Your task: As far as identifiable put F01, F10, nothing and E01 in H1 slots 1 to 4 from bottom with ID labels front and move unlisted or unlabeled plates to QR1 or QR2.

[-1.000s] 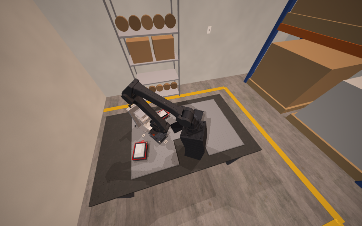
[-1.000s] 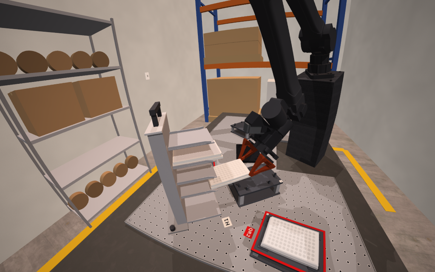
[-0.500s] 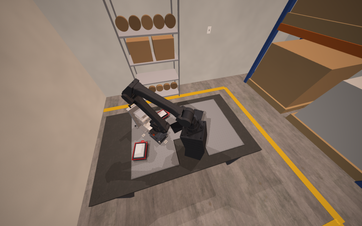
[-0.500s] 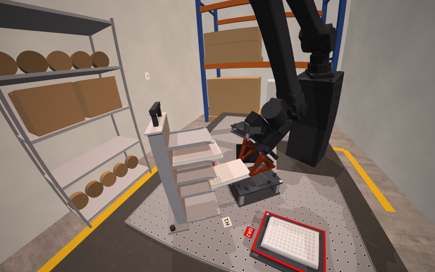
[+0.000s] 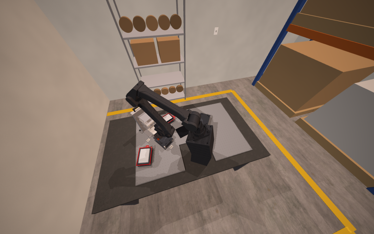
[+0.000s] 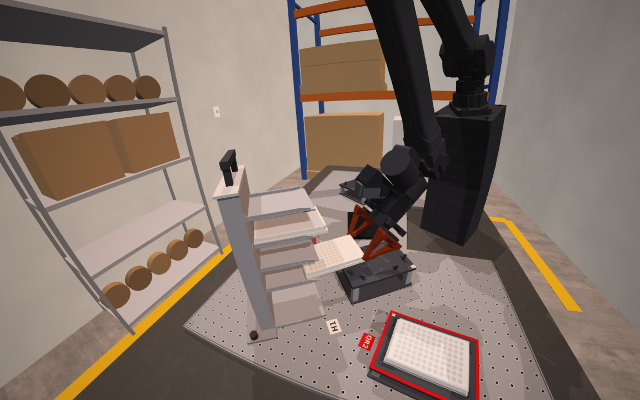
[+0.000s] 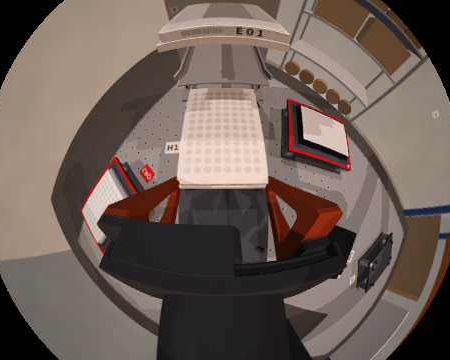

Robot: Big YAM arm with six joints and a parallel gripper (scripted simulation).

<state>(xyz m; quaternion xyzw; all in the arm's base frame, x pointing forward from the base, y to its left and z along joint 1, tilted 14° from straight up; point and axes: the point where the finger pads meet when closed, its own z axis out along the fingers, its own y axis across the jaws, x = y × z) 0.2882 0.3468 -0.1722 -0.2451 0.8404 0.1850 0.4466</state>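
My hand is 6 cm above the dark regrip nest, 4 cm past it and 3 cm to the left of it. Round my hand: H1 deck label: 13 cm to the left, 12 cm below, 2 cm ahead; then quarantine nest QR2: 16 cm to the left, 16 cm behind, 8 cm below; then plate hotel H1: 18 cm ahead, 13 cm to the left, 3 cm above.
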